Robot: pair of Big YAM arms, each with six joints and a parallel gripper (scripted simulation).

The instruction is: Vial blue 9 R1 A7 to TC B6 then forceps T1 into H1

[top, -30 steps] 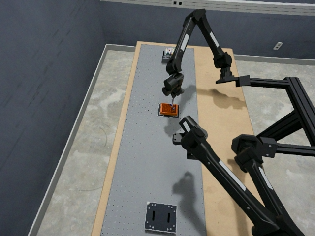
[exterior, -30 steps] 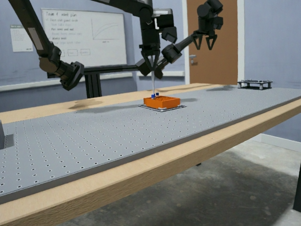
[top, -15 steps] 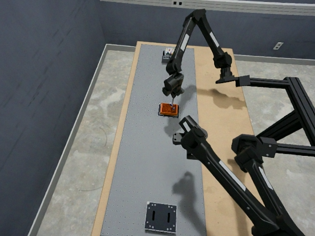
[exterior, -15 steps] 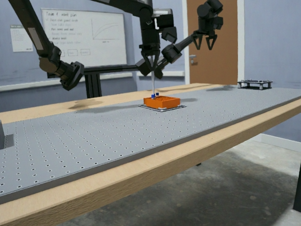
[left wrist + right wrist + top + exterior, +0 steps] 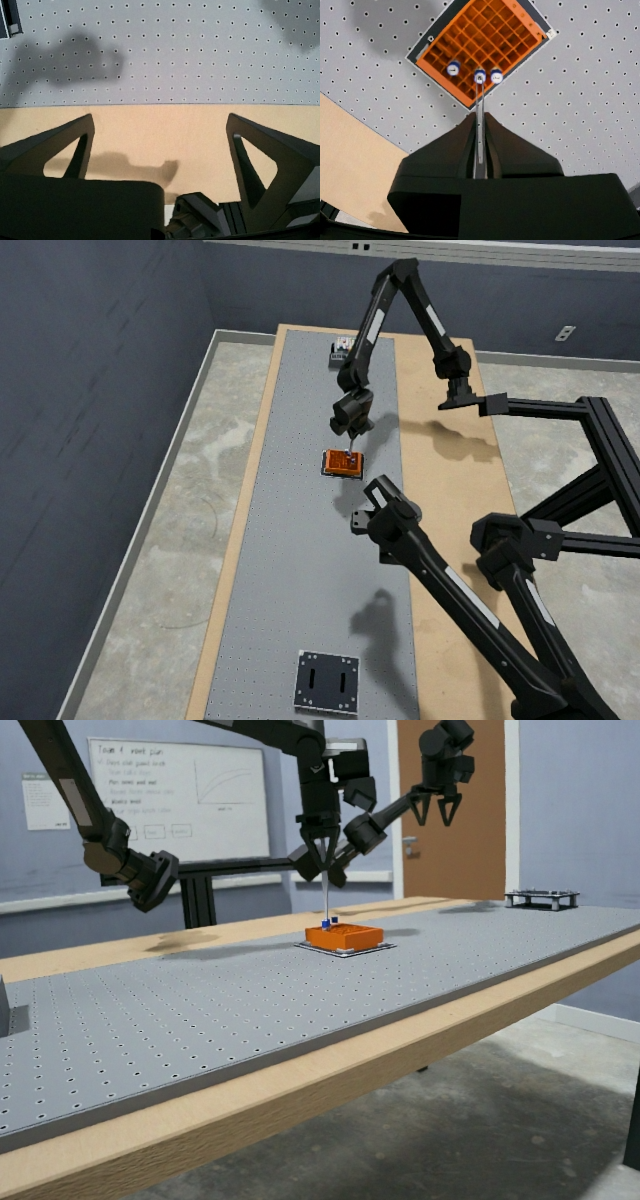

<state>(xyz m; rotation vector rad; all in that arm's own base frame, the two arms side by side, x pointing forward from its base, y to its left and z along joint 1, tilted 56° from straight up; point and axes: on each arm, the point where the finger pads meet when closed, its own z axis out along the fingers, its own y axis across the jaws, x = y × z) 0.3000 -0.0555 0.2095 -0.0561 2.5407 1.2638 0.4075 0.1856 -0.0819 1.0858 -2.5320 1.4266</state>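
Right now the orange tube carrier is 13 cm below my right hand, 2 cm to the left of it and 2 cm ahead of it. Round my right hand: grey holder H1: 54 cm to the right, 14 cm below, 1 cm ahead.
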